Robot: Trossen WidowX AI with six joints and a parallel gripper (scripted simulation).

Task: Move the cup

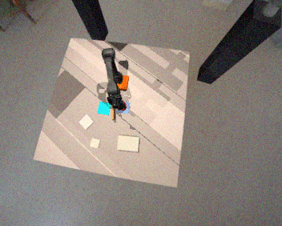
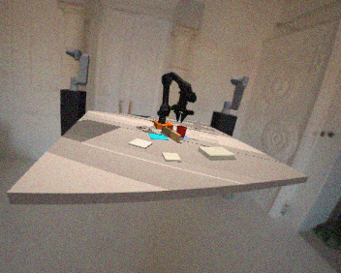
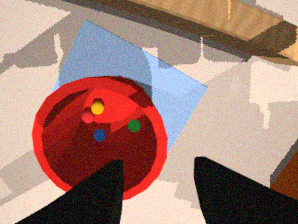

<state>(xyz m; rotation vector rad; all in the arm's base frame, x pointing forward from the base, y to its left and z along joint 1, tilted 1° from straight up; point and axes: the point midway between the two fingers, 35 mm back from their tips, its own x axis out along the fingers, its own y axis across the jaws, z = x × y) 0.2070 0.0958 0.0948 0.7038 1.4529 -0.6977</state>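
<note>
My gripper tip is 2 cm short of the red cup, 2 cm to the right of it and 6 cm above it. From my gripper tip the other things lie so: wooden bar 5 cm ahead, 6 cm to the right, 8 cm below; light blue pad 2 cm ahead, 2 cm to the left, 11 cm below; cyan pad 8 cm ahead, 15 cm to the right, 11 cm below.
</note>
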